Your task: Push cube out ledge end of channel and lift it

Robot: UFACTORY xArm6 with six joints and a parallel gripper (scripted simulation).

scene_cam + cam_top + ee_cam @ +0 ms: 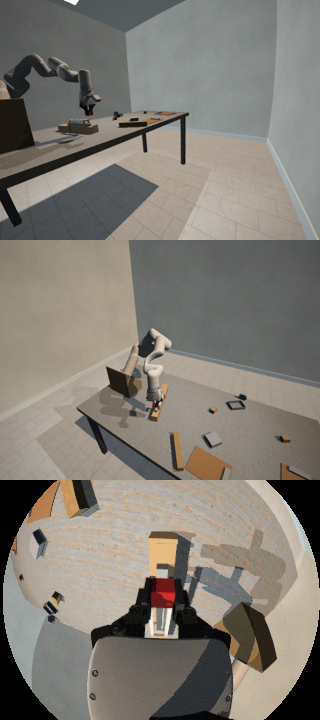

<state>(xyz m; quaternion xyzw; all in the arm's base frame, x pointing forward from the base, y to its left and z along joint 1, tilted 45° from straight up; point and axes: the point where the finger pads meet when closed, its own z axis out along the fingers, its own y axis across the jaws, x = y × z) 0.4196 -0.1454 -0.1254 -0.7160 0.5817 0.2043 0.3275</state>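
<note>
Now: hand 10 mm above the red cube. The rest, counted from my hand: channel 130 mm to the left, 90 mm below, 30 mm behind; pale grey stick 200 mm to the left, 90 mm below, 50 mm behind; wooden bar 260 mm ahead, 170 mm to the right, 130 mm below.
</note>
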